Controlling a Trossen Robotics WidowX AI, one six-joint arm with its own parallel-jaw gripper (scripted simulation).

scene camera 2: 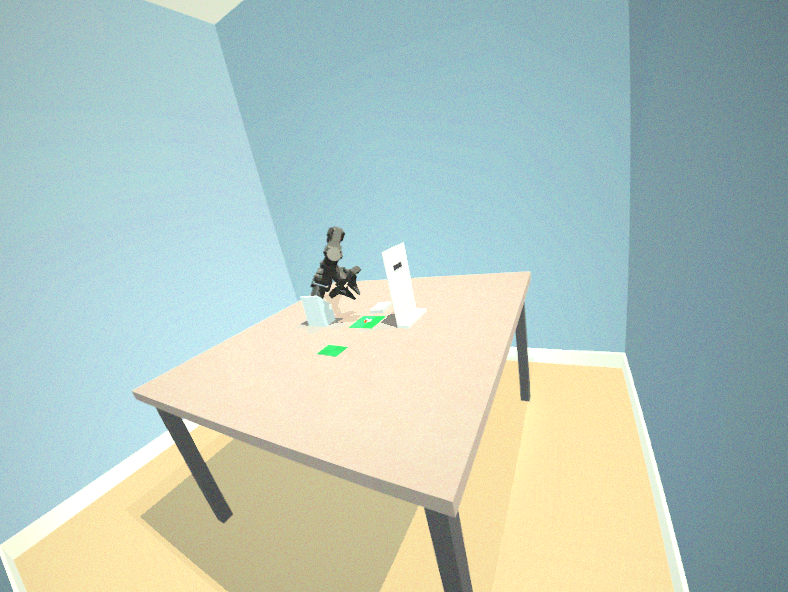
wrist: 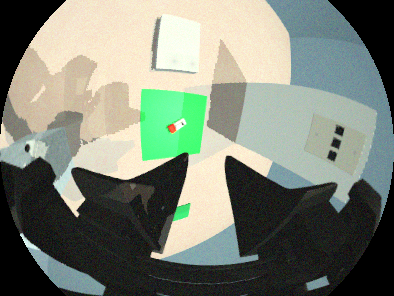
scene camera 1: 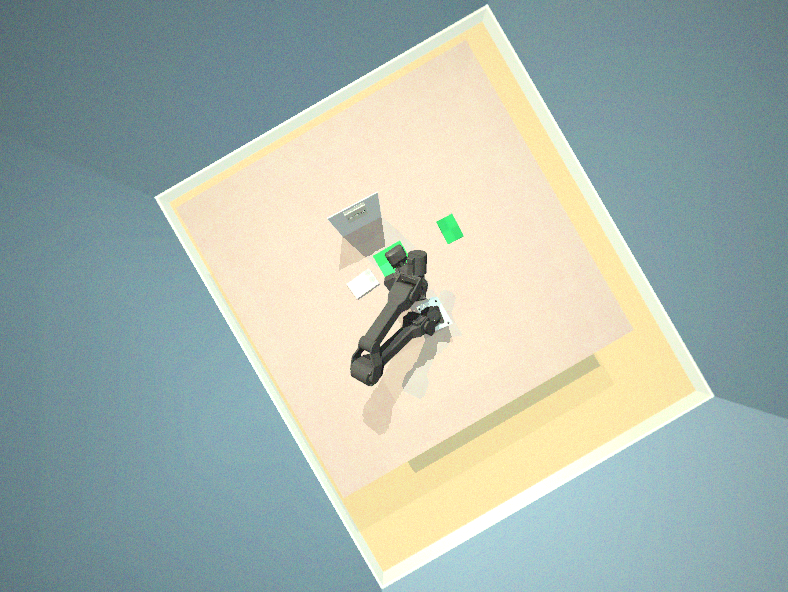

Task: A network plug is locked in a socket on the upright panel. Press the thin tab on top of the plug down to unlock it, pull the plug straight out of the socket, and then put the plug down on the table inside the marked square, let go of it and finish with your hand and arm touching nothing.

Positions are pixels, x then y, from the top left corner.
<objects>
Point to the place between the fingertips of my gripper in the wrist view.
At 207, 158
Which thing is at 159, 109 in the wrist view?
A green square.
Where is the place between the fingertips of my gripper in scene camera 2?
At 357, 297
</objects>
